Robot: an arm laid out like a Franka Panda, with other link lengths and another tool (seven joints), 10 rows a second.
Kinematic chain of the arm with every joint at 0, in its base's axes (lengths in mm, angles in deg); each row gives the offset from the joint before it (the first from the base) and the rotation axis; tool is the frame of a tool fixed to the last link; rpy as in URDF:
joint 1: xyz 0 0 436.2 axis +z
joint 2: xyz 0 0 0 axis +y
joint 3: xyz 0 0 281.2 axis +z
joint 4: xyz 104.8 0 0 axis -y
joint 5: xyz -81.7 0 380.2 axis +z
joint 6: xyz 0 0 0 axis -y
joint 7: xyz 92.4 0 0 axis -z
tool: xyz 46 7 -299.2 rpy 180 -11.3 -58.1
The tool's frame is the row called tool.
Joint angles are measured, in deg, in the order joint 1, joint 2, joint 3, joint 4, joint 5, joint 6, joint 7. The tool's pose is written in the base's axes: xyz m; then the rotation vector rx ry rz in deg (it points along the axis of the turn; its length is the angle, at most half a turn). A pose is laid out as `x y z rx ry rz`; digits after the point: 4 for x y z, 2 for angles.
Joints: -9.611, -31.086, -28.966, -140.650, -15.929, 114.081, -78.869
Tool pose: 0.3629 -0.2542 0.3585 176.56 -12.33 20.15
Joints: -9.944, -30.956, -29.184, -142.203, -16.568, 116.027, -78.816
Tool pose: 0.3613 -0.2557 0.3477 176.13 -12.10 20.28
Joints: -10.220, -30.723, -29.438, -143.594, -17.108, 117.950, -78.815
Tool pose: 0.3604 -0.2571 0.3376 175.75 -11.86 20.51
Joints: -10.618, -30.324, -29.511, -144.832, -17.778, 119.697, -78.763
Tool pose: 0.3587 -0.2589 0.3276 175.26 -11.53 20.35
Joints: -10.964, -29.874, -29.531, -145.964, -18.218, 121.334, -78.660
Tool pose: 0.3577 -0.2596 0.3181 174.92 -11.34 20.25
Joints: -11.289, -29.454, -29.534, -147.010, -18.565, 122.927, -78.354
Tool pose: 0.3573 -0.2601 0.3097 174.58 -11.51 20.32
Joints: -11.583, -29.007, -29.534, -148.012, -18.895, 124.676, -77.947
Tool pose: 0.3578 -0.2608 0.3018 174.14 -11.77 20.64
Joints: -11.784, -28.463, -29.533, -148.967, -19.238, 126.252, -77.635
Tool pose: 0.3578 -0.2605 0.2933 173.84 -11.76 20.65
